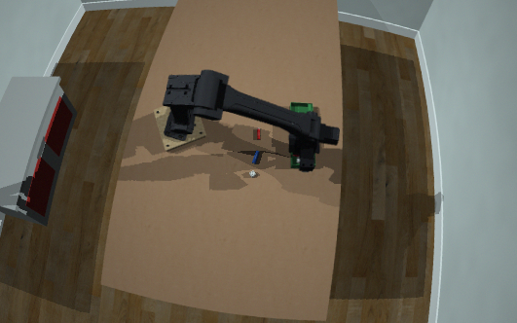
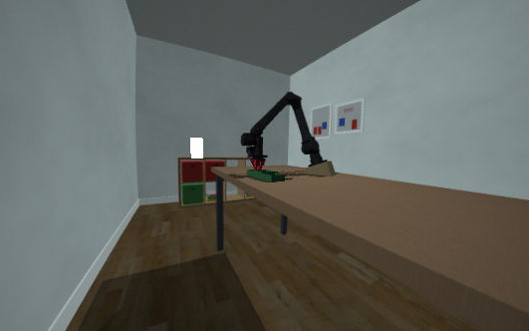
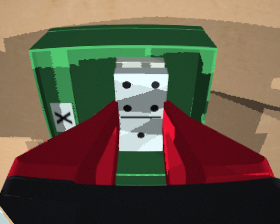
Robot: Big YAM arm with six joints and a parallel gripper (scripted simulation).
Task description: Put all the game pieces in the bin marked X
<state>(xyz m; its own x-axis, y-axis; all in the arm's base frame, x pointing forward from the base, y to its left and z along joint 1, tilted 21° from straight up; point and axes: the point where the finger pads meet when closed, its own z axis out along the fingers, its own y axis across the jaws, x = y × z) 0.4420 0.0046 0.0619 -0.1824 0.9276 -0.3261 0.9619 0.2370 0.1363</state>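
My gripper is now right at the white domino-like piece. Round my hand: green bin (1 cm behind, 9 cm to the left, 1 cm below); small red piece (16 cm behind, 6 cm to the left, 3 cm below); blue cylinder (15 cm behind, 3 cm to the right, 2 cm below).
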